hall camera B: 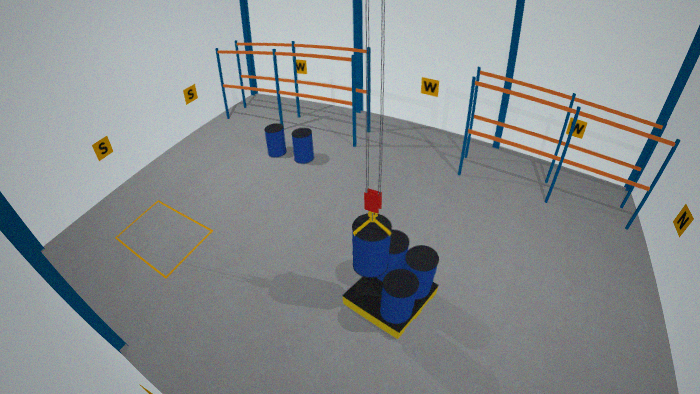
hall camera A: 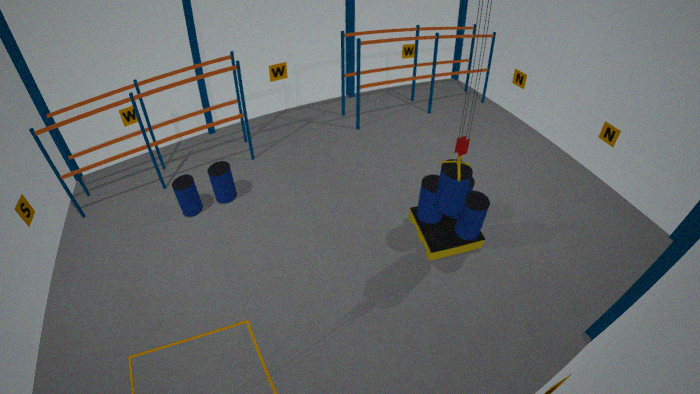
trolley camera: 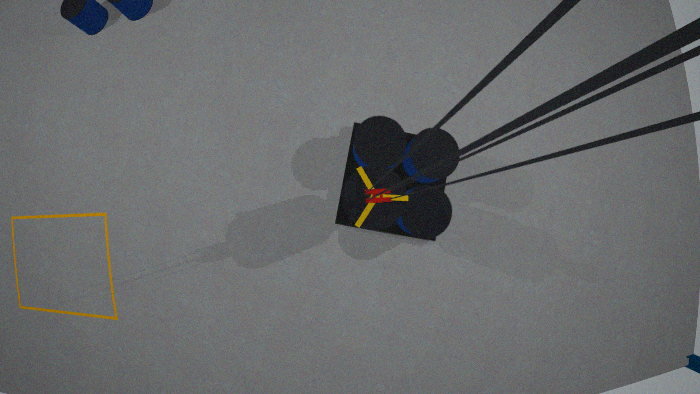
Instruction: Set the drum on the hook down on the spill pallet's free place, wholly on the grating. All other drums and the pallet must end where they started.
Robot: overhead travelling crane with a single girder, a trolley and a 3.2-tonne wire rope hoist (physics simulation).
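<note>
The blue drum on the hook (hall camera A: 452, 196) (hall camera B: 371, 256) hangs upright above the spill pallet (hall camera A: 456, 247) (hall camera B: 370, 316) (trolley camera: 342, 218). My gripper (hall camera A: 457, 169) (hall camera B: 372, 229) (trolley camera: 375, 197), a yellow three-armed grab under the red hook block, is shut on its top rim. In the trolley view the grab is over the pallet's free place at the lower left. In hall camera B a gap shows between drum bottom and grating. Three drums stand on the pallet: one (hall camera A: 429, 202) (hall camera B: 398, 245) (trolley camera: 378, 139), one (hall camera A: 473, 217) (hall camera B: 399, 297) (trolley camera: 427, 212), and one (hall camera B: 422, 270) (trolley camera: 434, 152) mostly hidden in hall camera A.
Two more blue drums (hall camera A: 187, 196) (hall camera A: 223, 183) (hall camera B: 275, 141) (hall camera B: 303, 146) stand near a rack (hall camera A: 147, 142) (hall camera B: 354, 125). A second rack (hall camera A: 358, 90) (hall camera B: 562, 155) stands along the W wall. A yellow outline (hall camera A: 187, 339) (hall camera B: 185, 216) (trolley camera: 109, 265) marks the floor.
</note>
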